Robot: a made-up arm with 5 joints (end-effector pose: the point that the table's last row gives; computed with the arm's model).
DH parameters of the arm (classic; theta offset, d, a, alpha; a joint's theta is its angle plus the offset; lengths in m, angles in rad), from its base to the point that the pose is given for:
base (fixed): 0 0.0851 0 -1.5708
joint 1: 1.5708 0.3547 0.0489 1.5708
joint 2: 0.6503 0 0.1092 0
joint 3: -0.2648 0 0.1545 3.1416
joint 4: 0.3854 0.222 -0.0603 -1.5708
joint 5: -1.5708 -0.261 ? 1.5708
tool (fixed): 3.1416 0.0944 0 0
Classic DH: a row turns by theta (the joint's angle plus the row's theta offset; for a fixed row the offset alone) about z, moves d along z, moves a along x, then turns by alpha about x.
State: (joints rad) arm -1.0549 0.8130 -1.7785 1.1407 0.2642
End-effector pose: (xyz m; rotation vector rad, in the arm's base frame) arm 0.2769 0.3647 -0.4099 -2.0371 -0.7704 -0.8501
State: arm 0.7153 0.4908 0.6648 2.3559 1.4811
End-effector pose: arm -0.4616 0.7215 0.0423 -0.5585 -0.6699 1.0925
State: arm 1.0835 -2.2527 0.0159 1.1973 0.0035
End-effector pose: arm -0.1937 -0.1974 0.2895 2.4674 0.2182 -1.4908
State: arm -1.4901 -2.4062 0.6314 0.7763 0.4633
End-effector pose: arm 0.2783 -0.0530 -0.2464 -2.3771 -0.6879 -1.3403
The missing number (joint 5, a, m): 0.049
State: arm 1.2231 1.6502 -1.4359 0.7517 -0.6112
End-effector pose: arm -0.1600 0.8324 0.2483 -0.5901 1.7845 0.1864
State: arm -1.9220 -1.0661 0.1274 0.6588 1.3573
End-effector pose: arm 0.6206 0.2549 -0.0333 2.0980 2.1221 0.6086
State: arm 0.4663 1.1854 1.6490 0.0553 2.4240
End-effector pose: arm -0.1010 0.2192 0.4343 0.3643 -0.4419 -2.8838
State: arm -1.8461 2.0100 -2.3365 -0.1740 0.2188
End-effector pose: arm 0.0845 0.6939 -0.1927 -0.1258 -2.0602 -0.1332
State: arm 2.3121 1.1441 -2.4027 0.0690 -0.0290
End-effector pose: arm -0.0694 0.5571 0.5123 -0.6783 1.9190 1.4819
